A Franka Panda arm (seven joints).
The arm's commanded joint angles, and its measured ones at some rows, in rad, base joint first. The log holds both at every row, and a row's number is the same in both.
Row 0, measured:
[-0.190 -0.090 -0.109 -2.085 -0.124 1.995 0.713]
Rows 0 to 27, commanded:
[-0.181 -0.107 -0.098 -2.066 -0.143 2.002 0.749]
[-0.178 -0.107 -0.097 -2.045 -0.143 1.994 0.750]
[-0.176 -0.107 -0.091 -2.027 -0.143 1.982 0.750]
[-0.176 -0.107 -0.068 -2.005 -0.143 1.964 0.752]
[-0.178 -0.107 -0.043 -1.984 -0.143 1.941 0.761]
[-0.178 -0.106 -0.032 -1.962 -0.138 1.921 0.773]
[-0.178 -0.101 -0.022 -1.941 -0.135 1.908 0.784]
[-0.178 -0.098 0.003 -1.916 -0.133 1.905 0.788]
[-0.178 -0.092 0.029 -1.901 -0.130 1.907 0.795]
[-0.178 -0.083 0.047 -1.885 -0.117 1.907 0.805]
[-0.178 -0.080 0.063 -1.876 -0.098 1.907 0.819]
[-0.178 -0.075 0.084 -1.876 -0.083 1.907 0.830]
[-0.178 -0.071 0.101 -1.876 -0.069 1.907 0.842]
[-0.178 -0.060 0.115 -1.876 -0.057 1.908 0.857]
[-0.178 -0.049 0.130 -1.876 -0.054 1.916 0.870]
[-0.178 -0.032 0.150 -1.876 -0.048 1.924 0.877]
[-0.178 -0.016 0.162 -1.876 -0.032 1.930 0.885]
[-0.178 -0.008 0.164 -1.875 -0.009 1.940 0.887]
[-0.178 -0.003 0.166 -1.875 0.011 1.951 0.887]
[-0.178 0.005 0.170 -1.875 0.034 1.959 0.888]
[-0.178 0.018 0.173 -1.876 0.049 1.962 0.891]
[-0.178 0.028 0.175 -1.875 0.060 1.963 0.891]
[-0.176 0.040 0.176 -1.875 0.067 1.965 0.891]
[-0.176 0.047 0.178 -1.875 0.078 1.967 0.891]
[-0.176 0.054 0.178 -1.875 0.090 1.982 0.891]
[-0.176 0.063 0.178 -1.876 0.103 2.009 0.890]
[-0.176 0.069 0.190 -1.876 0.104 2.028 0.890]
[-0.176 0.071 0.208 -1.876 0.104 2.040 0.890]
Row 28, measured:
[-0.167 0.050 0.167 -1.895 0.085 1.999 0.877]
